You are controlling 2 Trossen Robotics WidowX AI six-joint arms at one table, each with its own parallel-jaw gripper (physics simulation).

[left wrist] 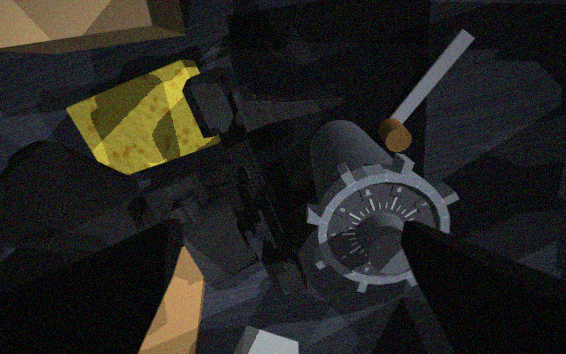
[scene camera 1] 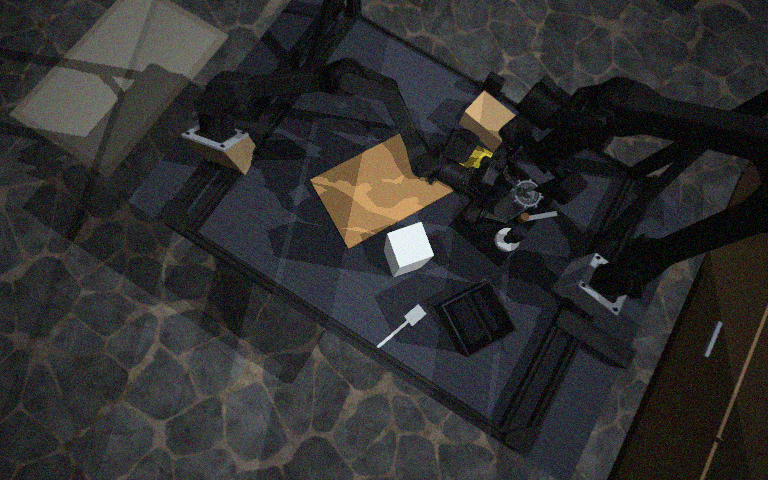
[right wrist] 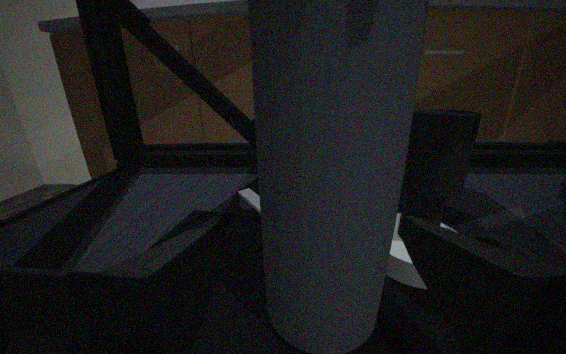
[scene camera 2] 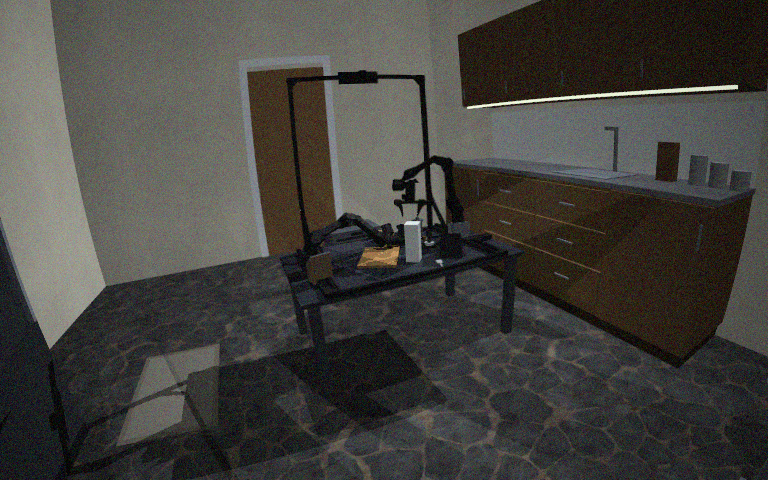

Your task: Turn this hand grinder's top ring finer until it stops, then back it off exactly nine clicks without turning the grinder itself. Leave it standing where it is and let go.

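Note:
The hand grinder stands upright at the right of the table. Its notched top ring carries white scale marks around a central hub. My left gripper is open and empty and hangs above the grinder; one dark finger shows over the ring's right edge in the left wrist view. My right gripper is open and low beside the grinder's body. The body fills its wrist view, and I cannot tell whether its fingers touch it.
A grey bar with a brown knob and a white crescent piece lie by the grinder. A yellow sponge, cardboard box, orange mat, white box, black tray and white paddle share the table.

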